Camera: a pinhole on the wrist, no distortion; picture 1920 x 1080 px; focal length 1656.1 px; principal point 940.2 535.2 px. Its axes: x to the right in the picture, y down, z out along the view. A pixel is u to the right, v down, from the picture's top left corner.
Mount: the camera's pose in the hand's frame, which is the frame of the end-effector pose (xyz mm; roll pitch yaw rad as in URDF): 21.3 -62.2 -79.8 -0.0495 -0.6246 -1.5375
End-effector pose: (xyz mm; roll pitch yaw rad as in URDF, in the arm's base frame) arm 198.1 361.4 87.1 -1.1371 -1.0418 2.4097
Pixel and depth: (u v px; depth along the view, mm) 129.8 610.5 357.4
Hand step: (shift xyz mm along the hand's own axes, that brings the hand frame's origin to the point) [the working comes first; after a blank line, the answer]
In the camera's frame: -174.9 16.3 357.4

43.5 288.9 106.8
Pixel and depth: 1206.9 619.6 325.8
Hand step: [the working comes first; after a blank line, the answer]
In the camera's frame: 52.5 16.6 325.8

49.1 86.1 214.2
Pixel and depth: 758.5 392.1 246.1
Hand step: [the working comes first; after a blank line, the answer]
In the camera's frame: -27.0 -21.3 246.1

6.7 103.7 104.7
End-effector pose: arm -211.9 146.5 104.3 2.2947 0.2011 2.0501
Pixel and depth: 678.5 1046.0 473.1
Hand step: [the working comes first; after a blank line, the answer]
In the camera's frame: -74.8 145.9 473.1

179.3 276.0 253.9
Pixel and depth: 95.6 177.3 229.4
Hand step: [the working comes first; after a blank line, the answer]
In the camera's frame: -117.0 -49.6 229.4

-24.5 166.7 39.6
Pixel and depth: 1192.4 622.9 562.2
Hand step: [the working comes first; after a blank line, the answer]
In the camera's frame: 85.6 29.8 562.2

70.2 197.6 424.6
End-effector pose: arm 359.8 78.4 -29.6 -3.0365 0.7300 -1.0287
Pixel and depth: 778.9 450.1 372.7
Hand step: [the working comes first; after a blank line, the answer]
In the camera's frame: -36.3 -19.2 372.7

12.4 185.3 201.7
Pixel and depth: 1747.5 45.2 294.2
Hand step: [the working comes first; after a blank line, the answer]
In the camera's frame: 143.4 -87.0 294.2

-53.0 -6.6 245.9
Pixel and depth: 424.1 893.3 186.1
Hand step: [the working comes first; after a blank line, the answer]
In the camera's frame: -58.0 40.2 186.1

65.5 93.9 35.4
